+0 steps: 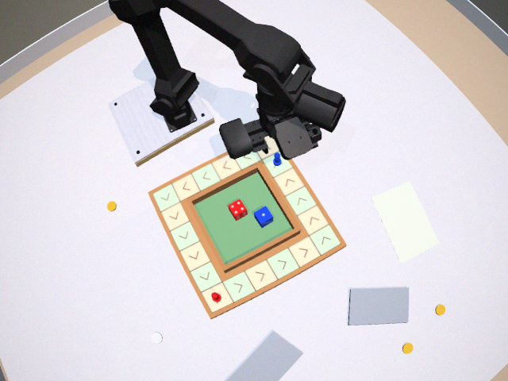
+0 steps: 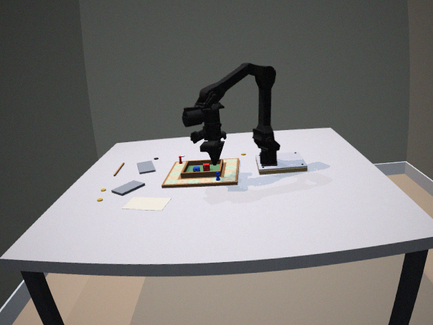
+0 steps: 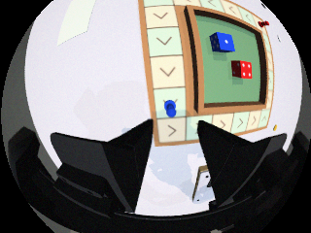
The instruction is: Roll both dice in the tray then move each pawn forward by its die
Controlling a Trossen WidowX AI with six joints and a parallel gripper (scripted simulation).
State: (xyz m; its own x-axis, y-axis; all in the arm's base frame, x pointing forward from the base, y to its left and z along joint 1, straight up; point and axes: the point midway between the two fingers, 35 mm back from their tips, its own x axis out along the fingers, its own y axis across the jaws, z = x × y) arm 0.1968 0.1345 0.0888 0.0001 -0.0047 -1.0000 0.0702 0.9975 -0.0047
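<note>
Right now my gripper tip is 50 mm above the blue pawn. The rest, counted from my gripper tip: cream card 230 mm ahead, 180 mm to the left, 80 mm below; green tray 70 mm ahead, 110 mm to the right, 70 mm below; red pawn 190 mm ahead, 220 mm to the right, 50 mm below.
</note>
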